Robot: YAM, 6 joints.
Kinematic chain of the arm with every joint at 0, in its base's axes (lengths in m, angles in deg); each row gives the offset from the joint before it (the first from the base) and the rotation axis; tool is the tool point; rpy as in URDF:
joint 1: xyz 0 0 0.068 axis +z
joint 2: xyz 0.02 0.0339 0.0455 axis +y
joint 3: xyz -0.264 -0.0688 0 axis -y
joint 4: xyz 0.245 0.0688 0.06 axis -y
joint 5: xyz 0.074 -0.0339 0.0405 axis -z
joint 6: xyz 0.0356 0 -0.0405 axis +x
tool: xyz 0 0 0 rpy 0 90 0
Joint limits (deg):
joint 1: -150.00..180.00
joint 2: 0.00..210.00
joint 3: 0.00..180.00
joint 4: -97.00..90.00
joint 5: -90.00..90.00
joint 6: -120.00..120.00
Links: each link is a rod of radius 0.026 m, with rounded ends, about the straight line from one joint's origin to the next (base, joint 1, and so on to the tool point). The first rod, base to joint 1, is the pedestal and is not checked.
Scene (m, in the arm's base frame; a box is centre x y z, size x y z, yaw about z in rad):
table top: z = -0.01
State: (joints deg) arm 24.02 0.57 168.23 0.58 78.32 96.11
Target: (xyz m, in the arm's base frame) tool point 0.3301 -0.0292 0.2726
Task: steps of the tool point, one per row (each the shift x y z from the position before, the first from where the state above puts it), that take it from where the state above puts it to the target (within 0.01 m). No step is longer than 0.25 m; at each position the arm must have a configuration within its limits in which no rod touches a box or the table.
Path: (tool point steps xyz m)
1: 0.0337 0.0484 0.2137
2: 0.1144 0.0676 0.1709
3: 0.1713 0.0664 0.0983
4: 0.1916 0.0487 0.0118
5: 0.1712 0.0229 -0.0692
6: 0.1167 -0.0012 -0.1276
7: 0.0428 -0.0158 -0.1517

